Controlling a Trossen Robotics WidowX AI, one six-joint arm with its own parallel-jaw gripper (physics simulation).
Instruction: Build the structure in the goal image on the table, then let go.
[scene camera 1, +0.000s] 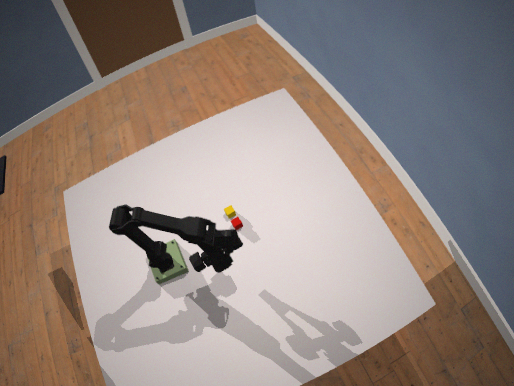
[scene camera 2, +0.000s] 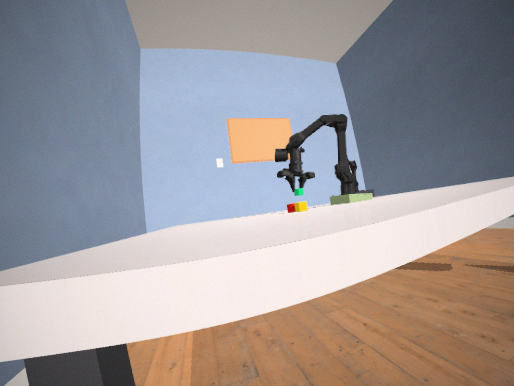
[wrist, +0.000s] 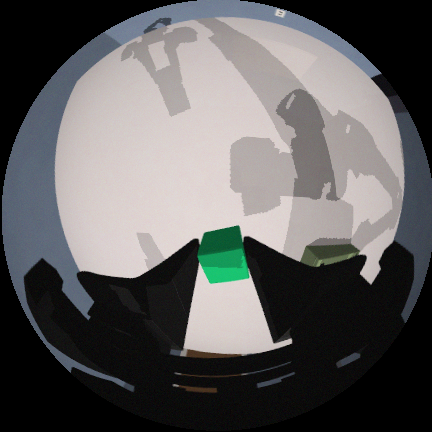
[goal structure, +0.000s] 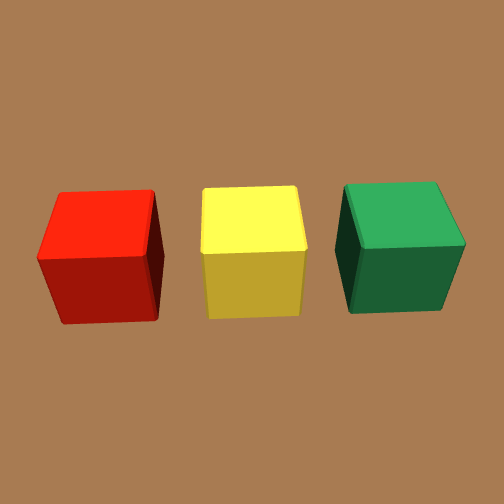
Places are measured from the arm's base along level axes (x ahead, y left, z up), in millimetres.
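Where they show: gripper, between the fingertips: (scene camera 2: 297, 192) (wrist: 220, 242); arm's base, origin of its link: (scene camera 1: 165, 263) (scene camera 2: 348, 194).
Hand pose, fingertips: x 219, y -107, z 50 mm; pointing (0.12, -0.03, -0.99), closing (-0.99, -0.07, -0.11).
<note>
Things, the pixels of their top centre, and the offset from my fingertips. Level surfaces: height alone.
- green cube, centre of its top: (wrist: 223, 268) (scene camera 2: 298, 188) dx -4, dy +11, dz +18 mm
- yellow cube, centre of its top: (scene camera 2: 300, 202) (scene camera 1: 229, 209) dx +103, dy +206, dz -53 mm
- red cube, centre of its top: (scene camera 1: 236, 221) (scene camera 2: 292, 203) dx +107, dy +146, dz -53 mm
- table, height of its surface: dz -86 mm
My gripper (scene camera 2: 297, 189) (wrist: 220, 242) is shut on a green cube (scene camera 2: 299, 192) (wrist: 226, 272) and holds it between the fingertips, above the table. The cube is hidden behind the arm in scene camera 1. A yellow cube (scene camera 1: 229, 211) (scene camera 2: 301, 206) and a red cube (scene camera 1: 237, 223) (scene camera 2: 290, 208) lie on the table (scene camera 1: 310, 200) (scene camera 2: 200, 250), close beside each other. Whether they touch is hard to tell. In scene camera 2 the green cube appears above these two cubes, with a gap between. The red and yellow cubes do not show in the wrist view.
The arm stands on a green base plate (scene camera 1: 179, 256) (scene camera 2: 356, 199) (wrist: 330, 253), to the left of the cubes in scene camera 1. Shadows of the arm fall across the table in scene camera 1 and the wrist view.
</note>
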